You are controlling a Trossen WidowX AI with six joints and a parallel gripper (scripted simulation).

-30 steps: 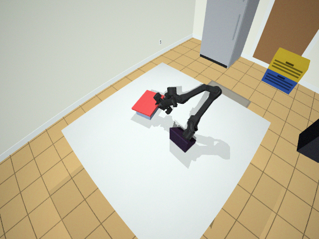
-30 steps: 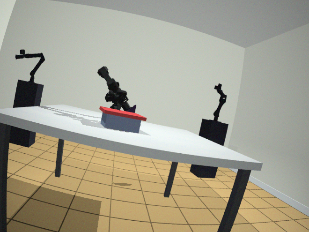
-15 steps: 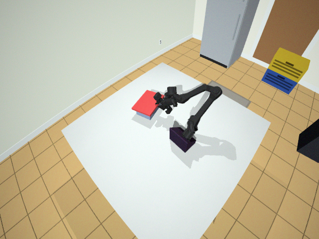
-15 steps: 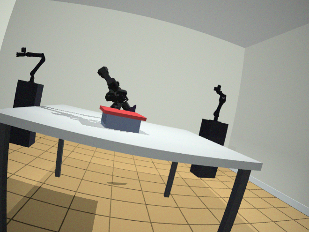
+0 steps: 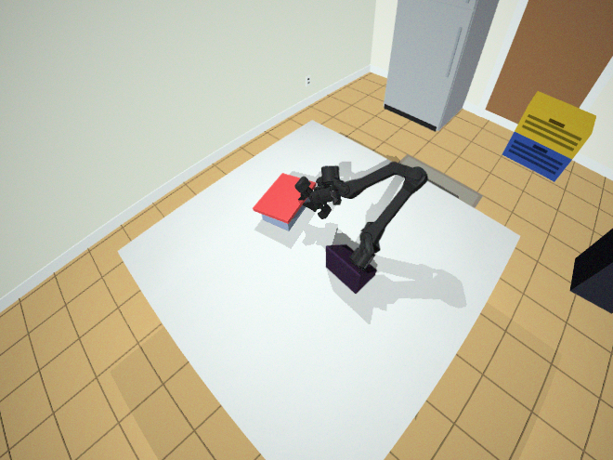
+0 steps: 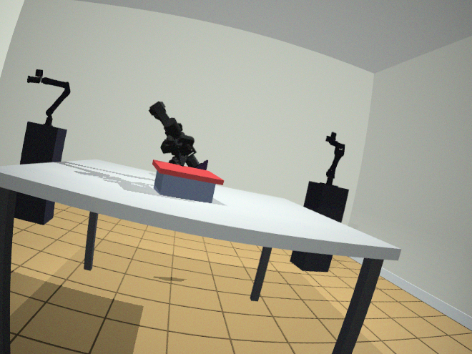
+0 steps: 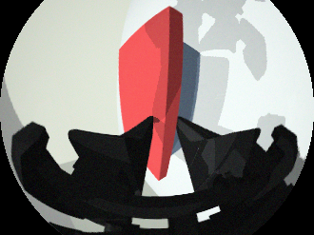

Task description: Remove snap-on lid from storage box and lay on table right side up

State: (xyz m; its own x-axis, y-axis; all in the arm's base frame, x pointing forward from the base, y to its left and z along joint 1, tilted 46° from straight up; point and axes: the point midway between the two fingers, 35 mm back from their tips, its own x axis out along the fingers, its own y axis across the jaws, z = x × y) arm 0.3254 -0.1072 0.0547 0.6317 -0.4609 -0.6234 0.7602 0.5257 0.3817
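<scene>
My gripper tip is now 8 cm short of the red lid and 1 cm to the right of it. Round my gripper tip: blue-grey storage box: 8 cm ahead, 5 cm below, 1 cm to the left.
</scene>
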